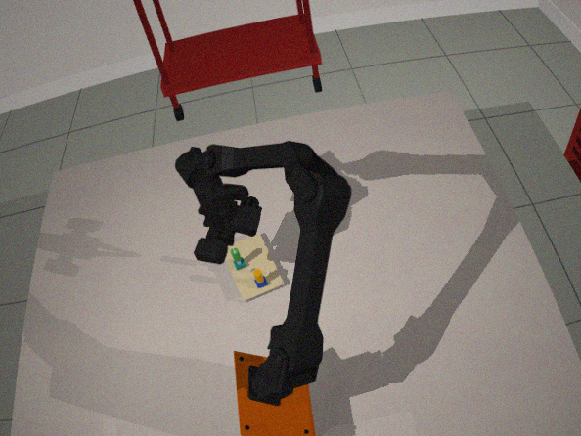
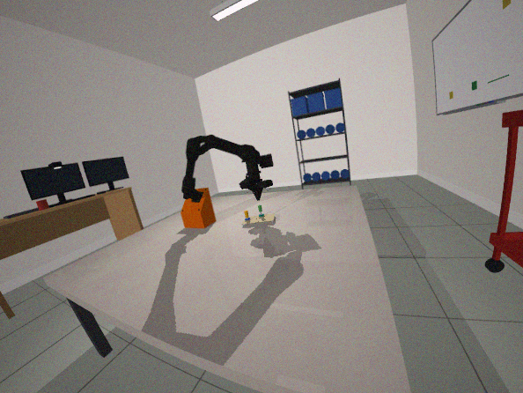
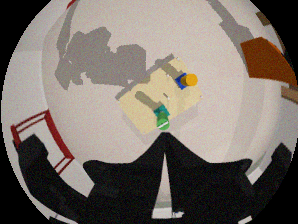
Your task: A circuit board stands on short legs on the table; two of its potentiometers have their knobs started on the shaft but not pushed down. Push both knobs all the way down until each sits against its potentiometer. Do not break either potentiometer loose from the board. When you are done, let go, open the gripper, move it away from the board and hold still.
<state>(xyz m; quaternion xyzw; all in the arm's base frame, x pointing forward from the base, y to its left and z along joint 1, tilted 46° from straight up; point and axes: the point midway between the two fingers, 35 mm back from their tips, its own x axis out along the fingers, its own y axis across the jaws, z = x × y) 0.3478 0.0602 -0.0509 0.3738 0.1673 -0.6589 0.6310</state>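
Right now the green knob is 40 mm below my gripper tip. The rest, counted from my gripper tip: orange knob (50 mm behind, 50 mm to the right, 60 mm below).
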